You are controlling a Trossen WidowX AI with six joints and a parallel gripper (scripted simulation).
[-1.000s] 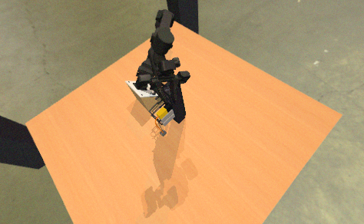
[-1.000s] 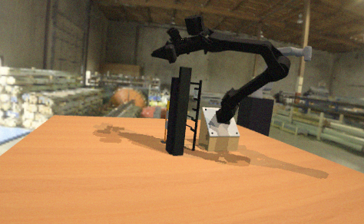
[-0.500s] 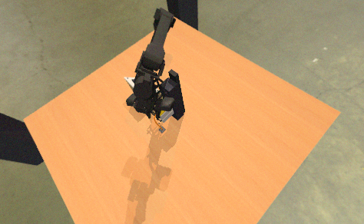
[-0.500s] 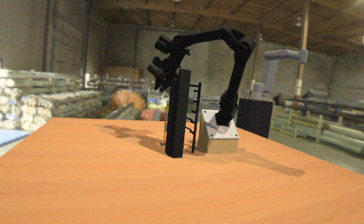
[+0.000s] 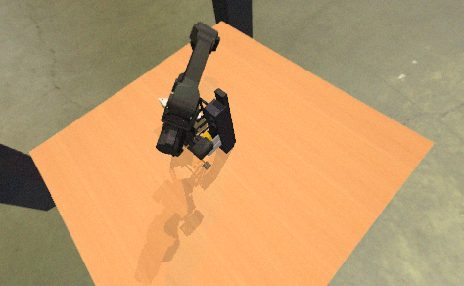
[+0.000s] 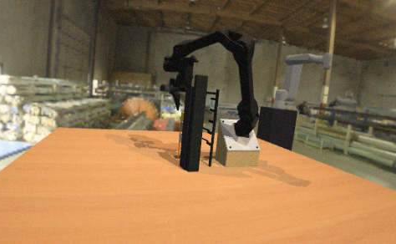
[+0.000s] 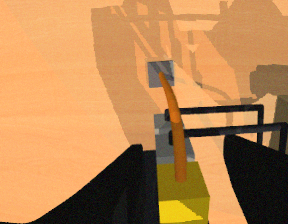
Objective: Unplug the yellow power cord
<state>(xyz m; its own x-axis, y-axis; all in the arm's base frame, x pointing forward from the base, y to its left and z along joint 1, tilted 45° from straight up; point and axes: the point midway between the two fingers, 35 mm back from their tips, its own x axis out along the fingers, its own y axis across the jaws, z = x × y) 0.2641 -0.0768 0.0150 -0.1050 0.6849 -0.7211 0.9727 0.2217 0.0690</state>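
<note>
Now: the yellow plug 20 mm behind my gripper tip, 70 mm to the left of it and 10 mm below it.
</note>
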